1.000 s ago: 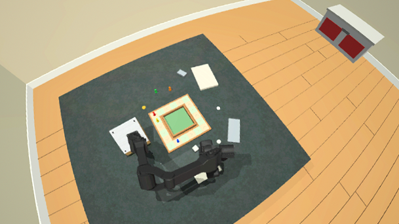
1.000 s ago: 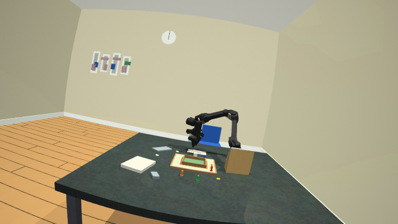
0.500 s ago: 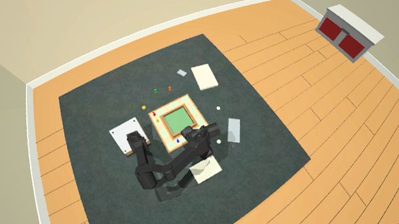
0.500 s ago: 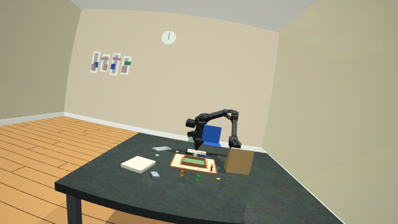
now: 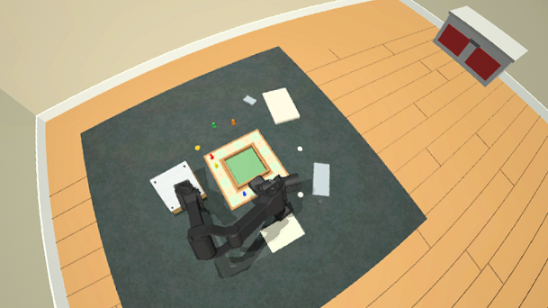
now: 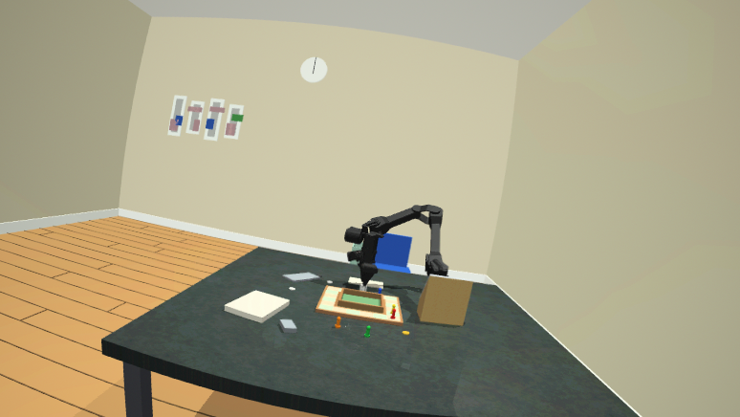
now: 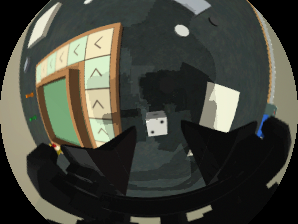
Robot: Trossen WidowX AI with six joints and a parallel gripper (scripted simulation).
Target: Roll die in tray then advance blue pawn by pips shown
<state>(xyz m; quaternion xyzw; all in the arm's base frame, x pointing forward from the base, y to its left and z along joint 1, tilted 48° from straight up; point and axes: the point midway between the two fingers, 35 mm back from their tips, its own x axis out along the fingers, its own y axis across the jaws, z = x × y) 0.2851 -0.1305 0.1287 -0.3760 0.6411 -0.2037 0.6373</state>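
Now: the white die 20 mm below my gripper tip. Round my gripper tip: green tray 10 mm behind, 200 mm to the left, 20 mm below; blue pawn 70 mm behind, 80 mm to the left; cream card 10 mm behind, 130 mm to the right, 30 mm below.
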